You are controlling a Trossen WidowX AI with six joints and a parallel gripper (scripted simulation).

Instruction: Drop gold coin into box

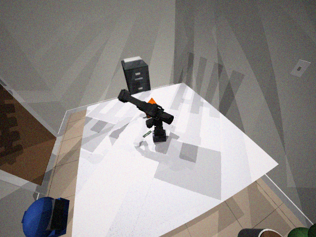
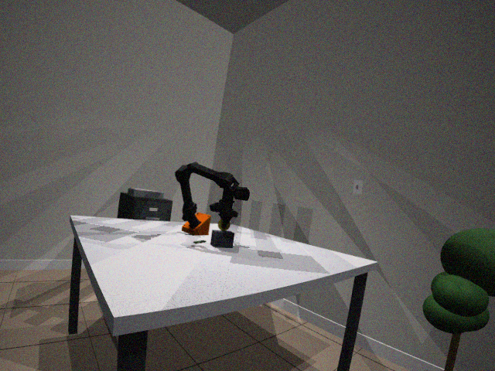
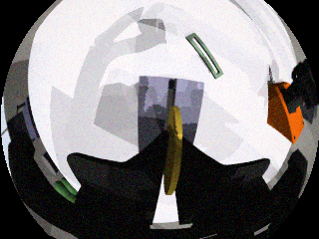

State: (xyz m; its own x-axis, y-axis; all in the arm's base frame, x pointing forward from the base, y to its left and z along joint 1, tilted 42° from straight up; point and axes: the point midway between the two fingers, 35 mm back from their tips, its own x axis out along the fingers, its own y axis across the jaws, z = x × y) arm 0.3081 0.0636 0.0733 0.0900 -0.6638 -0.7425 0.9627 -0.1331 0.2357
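Now: gripper tip 2 cm below the gold coin.
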